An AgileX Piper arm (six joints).
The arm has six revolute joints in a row. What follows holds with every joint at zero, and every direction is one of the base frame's.
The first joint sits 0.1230 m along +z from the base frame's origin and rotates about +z.
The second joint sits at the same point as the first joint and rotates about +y.
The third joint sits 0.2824 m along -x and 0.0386 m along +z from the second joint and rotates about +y.
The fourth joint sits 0.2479 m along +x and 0.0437 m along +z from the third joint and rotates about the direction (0.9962, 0, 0.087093).
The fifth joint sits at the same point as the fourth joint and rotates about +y.
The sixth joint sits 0.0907 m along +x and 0.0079 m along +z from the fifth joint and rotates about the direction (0.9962, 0, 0.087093).
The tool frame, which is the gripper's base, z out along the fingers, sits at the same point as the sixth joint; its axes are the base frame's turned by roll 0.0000, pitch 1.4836 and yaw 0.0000 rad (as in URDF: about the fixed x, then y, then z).
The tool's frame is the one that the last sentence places.
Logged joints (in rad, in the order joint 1, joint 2, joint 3, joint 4, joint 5, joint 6), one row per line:
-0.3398 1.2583 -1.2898 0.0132 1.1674 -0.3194
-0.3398 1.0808 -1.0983 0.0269 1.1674 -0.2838
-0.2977 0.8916 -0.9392 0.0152 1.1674 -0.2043
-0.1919 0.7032 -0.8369 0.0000 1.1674 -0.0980
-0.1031 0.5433 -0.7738 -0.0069 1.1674 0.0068
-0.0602 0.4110 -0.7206 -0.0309 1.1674 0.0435
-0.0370 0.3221 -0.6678 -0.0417 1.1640 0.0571
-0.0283 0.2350 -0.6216 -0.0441 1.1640 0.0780
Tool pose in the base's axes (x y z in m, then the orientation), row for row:
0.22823 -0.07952 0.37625 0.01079 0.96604 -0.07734 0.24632
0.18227 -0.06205 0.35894 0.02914 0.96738 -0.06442 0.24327
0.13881 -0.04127 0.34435 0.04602 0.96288 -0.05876 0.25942
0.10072 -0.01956 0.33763 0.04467 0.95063 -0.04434 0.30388
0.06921 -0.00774 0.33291 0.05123 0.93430 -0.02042 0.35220
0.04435 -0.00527 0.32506 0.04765 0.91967 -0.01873 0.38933
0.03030 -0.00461 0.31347 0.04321 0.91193 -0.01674 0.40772
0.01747 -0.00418 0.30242 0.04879 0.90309 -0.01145 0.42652
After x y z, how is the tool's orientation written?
As a quaternion, x y z w.
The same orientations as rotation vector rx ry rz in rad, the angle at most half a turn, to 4 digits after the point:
0.0294 2.6352 -0.2110
0.0796 2.6431 -0.1760
0.1247 2.6089 -0.1592
0.1183 2.5186 -0.1175
0.1326 2.4175 -0.0528
0.1211 2.3382 -0.0476
0.1089 2.2987 -0.0422
0.1219 2.2568 -0.0286

